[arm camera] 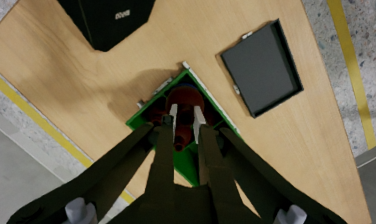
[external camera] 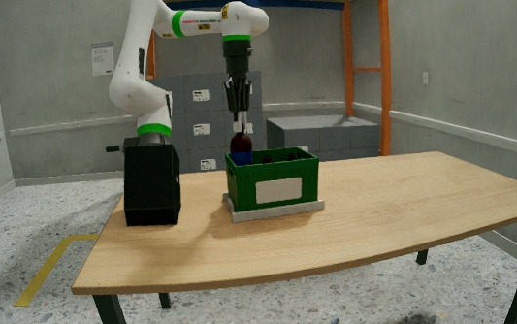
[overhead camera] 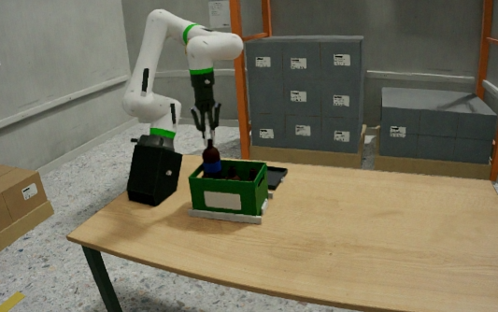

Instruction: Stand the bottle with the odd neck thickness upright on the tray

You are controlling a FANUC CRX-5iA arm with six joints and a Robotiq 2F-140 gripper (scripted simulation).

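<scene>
Right now my hand is 9 cm above the brown bottle. The rest, counted from my hand: green crate 9 cm ahead, 3 cm to the right, 21 cm below; dark tray 8 cm ahead, 26 cm to the left, 28 cm below.
</scene>
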